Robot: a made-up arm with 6 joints.
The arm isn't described. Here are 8 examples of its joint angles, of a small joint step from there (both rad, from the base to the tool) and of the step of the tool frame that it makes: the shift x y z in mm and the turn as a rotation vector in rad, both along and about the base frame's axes.
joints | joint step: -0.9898 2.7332 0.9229 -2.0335 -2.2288 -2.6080 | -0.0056 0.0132 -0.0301 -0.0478 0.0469 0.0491
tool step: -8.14 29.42 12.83 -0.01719 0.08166 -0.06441
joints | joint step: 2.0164 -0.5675 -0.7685 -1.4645 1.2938 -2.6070 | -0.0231 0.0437 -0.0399 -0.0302 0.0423 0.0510
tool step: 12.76 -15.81 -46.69 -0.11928 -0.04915 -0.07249
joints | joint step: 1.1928 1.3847 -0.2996 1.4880 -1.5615 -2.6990 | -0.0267 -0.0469 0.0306 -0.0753 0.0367 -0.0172
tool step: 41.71 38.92 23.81 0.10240 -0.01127 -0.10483
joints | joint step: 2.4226 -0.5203 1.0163 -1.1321 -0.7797 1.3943 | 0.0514 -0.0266 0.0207 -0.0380 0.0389 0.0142
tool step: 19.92 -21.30 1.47 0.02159 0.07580 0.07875
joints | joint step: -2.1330 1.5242 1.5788 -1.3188 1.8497 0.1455 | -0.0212 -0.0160 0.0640 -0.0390 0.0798 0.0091
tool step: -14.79 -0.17 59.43 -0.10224 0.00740 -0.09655
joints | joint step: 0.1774 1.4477 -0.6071 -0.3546 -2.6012 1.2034 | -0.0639 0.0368 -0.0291 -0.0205 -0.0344 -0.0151
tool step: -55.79 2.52 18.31 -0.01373 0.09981 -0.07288
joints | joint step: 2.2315 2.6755 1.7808 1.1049 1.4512 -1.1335 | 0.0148 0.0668 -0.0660 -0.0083 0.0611 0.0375
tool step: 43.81 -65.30 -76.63 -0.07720 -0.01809 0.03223
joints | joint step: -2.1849 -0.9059 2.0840 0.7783 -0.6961 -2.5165 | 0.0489 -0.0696 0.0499 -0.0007 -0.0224 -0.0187
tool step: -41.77 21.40 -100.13 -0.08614 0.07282 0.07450
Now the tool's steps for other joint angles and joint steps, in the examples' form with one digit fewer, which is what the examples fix.
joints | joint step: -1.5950 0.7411 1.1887 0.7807 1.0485 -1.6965 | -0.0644 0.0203 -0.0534 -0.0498 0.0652 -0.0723
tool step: -57.8 -21.2 -53.0 0.0675 -0.0443 0.0527
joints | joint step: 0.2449 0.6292 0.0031 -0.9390 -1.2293 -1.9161 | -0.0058 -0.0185 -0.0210 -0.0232 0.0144 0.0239
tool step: -7.8 -2.9 -0.4 0.0184 -0.0203 -0.0135
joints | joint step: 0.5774 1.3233 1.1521 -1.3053 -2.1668 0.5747 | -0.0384 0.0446 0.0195 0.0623 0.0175 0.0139
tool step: 17.8 -43.4 -26.7 -0.0523 -0.0222 -0.0415
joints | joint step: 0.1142 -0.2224 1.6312 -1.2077 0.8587 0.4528 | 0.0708 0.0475 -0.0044 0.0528 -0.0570 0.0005
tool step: 55.3 -8.5 3.7 -0.0480 0.0675 0.0060
